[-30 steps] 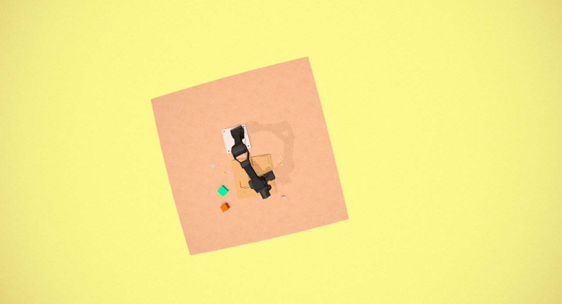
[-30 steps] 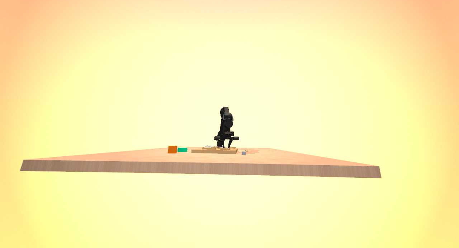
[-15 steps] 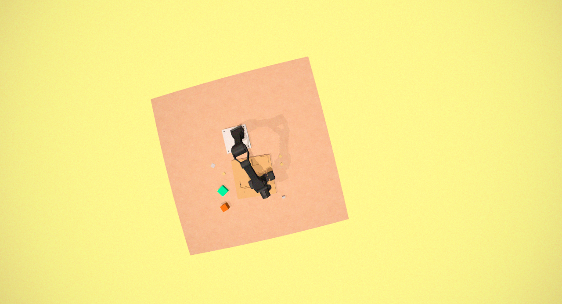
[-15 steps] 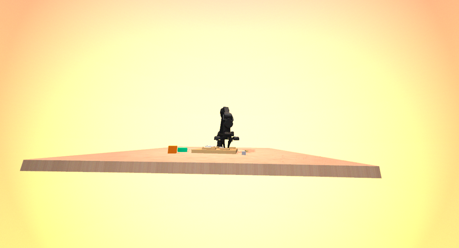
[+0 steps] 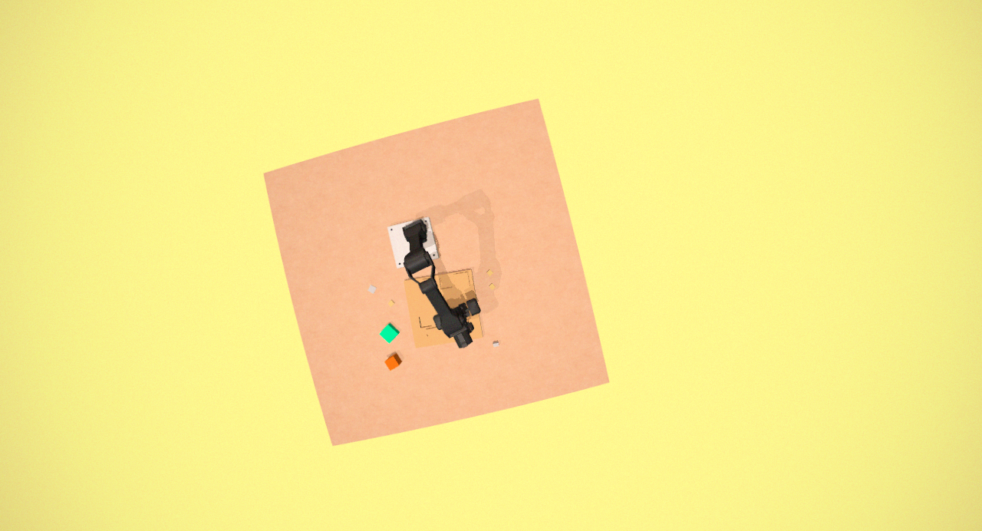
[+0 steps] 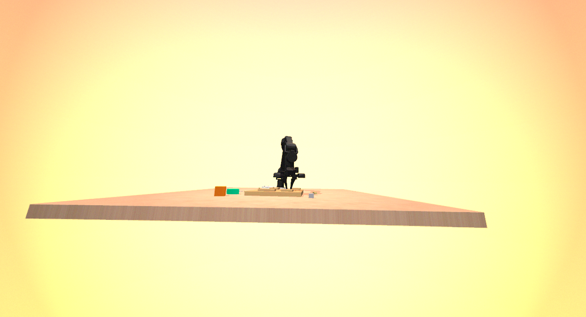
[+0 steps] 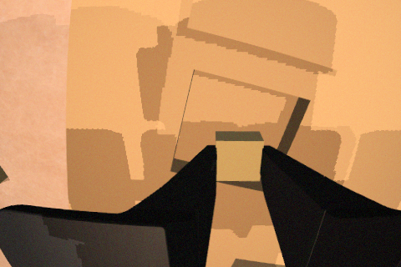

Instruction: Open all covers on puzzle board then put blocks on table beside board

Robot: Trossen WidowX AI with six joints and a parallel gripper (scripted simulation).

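My gripper tip is now 50 mm to the left of the tan puzzle board and 20 mm past it. Round my gripper tip: grey cube (180 mm ahead, 120 mm to the left, 10 mm below); then green block (320 mm to the right, 30 mm ahead, 10 mm below); then orange block (330 mm to the right, 160 mm ahead).
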